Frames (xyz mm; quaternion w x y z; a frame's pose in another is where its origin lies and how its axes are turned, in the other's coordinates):
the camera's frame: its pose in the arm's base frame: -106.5 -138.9 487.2 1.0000 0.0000 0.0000 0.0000
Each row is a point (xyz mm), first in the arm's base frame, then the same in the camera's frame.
Working: the arm's base frame: its pose in the camera's frame: 106.5 138.9 -487.2 1.0000 0.0000 0.0000 0.0000

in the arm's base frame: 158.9 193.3 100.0
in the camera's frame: 265.4 332.2 -387.2
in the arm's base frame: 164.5 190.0 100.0
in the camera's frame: 271.0 328.9 -387.2
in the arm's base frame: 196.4 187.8 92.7
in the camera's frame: 302.9 326.7 -394.5
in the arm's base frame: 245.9 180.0 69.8
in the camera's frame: 352.4 318.9 -417.4
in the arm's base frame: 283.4 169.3 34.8
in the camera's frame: 389.9 308.2 -452.4
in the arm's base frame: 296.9 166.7 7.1
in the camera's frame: 403.4 305.6 -480.1
